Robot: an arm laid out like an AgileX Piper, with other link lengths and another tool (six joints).
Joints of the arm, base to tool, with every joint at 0 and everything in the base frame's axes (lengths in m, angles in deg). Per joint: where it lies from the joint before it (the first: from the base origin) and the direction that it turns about. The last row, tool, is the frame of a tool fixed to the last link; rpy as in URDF.
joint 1: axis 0 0 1 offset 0.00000 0.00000 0.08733
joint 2: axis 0 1 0 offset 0.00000 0.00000 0.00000
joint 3: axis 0 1 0 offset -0.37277 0.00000 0.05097
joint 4: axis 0.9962 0 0.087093 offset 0.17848 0.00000 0.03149
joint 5: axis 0 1 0 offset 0.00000 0.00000 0.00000
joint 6: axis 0.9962 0 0.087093 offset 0.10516 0.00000 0.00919
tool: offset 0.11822 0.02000 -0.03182 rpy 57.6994 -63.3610 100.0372
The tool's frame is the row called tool.
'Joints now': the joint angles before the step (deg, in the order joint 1, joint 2, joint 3, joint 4, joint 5, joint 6). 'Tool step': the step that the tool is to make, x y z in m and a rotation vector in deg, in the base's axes. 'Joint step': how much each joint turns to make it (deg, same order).
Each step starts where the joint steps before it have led.
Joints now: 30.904, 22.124, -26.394, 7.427, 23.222, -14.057
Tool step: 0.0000, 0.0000, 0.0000, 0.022, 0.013, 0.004
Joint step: 0.022, 0.000, 0.004, -0.026, -0.006, 0.053
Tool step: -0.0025, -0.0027, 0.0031, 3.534, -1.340, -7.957
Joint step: -8.488, -2.965, 0.010, 2.646, 0.176, -0.042
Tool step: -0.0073, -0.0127, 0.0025, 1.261, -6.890, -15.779
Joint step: -15.732, -7.447, -0.004, -0.526, 0.493, 0.018
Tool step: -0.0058, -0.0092, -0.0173, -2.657, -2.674, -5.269
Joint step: -4.095, -4.750, 3.144, -3.051, -0.848, -0.047
